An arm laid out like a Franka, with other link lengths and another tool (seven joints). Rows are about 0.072 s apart.
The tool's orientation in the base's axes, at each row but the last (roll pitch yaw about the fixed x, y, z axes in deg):
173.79, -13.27, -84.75
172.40, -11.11, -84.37
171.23, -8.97, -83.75
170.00, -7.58, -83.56
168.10, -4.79, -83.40
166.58, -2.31, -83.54
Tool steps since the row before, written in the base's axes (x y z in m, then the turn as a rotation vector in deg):
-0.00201, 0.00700, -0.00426, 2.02, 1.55, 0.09
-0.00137, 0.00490, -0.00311, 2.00, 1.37, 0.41
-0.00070, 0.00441, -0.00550, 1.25, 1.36, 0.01
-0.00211, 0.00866, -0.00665, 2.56, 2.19, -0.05
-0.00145, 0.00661, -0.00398, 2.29, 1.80, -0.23
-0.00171, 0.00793, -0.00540, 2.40, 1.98, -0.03
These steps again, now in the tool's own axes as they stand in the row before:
-0.00794, 0.00108, 0.00264, -1.30, -2.10, -0.63
-0.00552, 0.00060, 0.00218, -1.07, -2.02, -0.90
-0.00526, -0.00051, 0.00471, -1.20, -1.34, -0.41
-0.00964, 0.00017, 0.00554, -1.88, -2.71, -0.68
-0.00704, -0.00004, 0.00347, -1.54, -2.45, -0.41
-0.00828, -0.00039, 0.00512, -1.70, -2.53, -0.64

